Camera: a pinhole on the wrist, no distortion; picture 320 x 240 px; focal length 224.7 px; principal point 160.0 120.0 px. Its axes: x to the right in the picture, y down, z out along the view. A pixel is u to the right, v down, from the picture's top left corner.
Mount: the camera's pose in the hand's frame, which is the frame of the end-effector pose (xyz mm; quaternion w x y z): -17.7 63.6 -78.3 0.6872 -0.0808 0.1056 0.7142
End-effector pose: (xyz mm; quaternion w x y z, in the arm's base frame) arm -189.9 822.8 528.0 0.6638 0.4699 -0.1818 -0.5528
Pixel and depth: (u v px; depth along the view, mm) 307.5 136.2 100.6
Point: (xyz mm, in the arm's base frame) -112.9 836.3 662.3
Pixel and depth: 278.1 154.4 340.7
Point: -185.9 779.6 915.1
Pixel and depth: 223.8 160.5 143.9
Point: -163.2 831.1 679.8
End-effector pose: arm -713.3 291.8 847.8 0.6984 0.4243 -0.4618 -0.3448
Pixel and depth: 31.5 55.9 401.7
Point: -1019.7 68.7 922.7
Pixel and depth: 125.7 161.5 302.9
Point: -939.6 322.7 962.3
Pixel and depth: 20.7 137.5 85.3
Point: -733.7 317.9 876.4
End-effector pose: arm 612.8 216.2 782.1 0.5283 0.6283 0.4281 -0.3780
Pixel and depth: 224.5 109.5 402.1
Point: 872.6 -79.1 826.6
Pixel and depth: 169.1 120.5 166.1
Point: 712.8 126.6 820.7
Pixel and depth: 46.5 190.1 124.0
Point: 626.3 148.3 830.9
